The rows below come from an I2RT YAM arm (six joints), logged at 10 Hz.
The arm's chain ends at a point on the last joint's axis. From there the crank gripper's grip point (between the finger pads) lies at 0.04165 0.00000 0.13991 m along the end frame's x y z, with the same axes.
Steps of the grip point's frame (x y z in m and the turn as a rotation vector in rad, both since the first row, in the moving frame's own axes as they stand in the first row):
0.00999, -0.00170, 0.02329, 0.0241, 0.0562, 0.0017
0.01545, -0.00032, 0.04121, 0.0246, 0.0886, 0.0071
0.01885, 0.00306, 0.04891, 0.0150, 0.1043, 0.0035
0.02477, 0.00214, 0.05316, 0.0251, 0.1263, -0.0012
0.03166, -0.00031, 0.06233, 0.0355, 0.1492, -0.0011
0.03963, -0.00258, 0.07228, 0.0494, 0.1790, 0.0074
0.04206, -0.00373, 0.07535, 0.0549, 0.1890, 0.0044
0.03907, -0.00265, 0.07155, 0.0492, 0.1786, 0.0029
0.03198, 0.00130, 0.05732, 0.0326, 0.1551, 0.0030
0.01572, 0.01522, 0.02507, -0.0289, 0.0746, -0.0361
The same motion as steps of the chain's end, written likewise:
0.00219, 0.00156, 0.02589, 0.0241, 0.0562, 0.0017
0.00322, 0.00273, 0.04548, 0.0246, 0.0886, 0.0071
0.00451, 0.00495, 0.05402, 0.0150, 0.1043, 0.0035
0.00748, 0.00564, 0.05956, 0.0251, 0.1263, -0.0012
0.01133, 0.00458, 0.07016, 0.0355, 0.1492, -0.0011
0.01537, 0.00371, 0.08209, 0.0494, 0.1790, 0.0074
0.01651, 0.00345, 0.08587, 0.0549, 0.1890, 0.0044
0.01488, 0.00386, 0.08134, 0.0492, 0.1786, 0.0029
0.01086, 0.00558, 0.06550, 0.0326, 0.1551, 0.0030
0.00537, 0.01292, 0.02860, -0.0289, 0.0746, -0.0361

